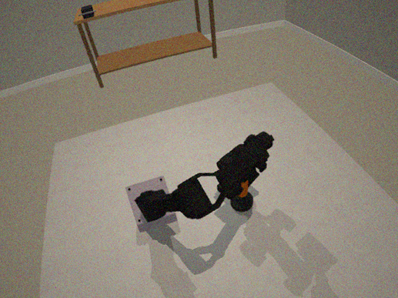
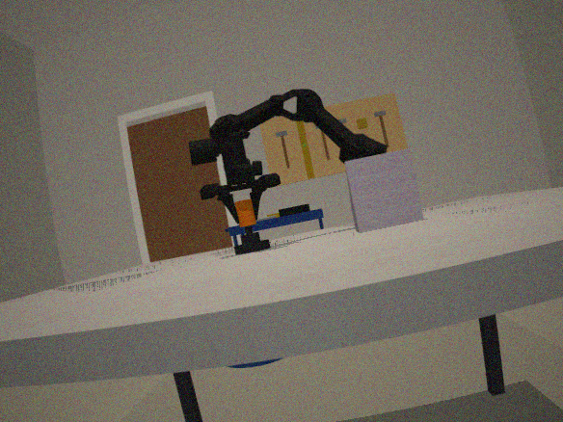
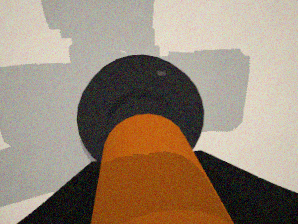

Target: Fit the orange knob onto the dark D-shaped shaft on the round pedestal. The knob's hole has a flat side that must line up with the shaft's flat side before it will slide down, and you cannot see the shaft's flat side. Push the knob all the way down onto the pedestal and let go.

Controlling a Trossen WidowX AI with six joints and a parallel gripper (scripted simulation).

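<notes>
My gripper tip is now 20 mm below the orange knob. The rest, counted from my gripper tip: round pedestal: 40 mm below.
</notes>
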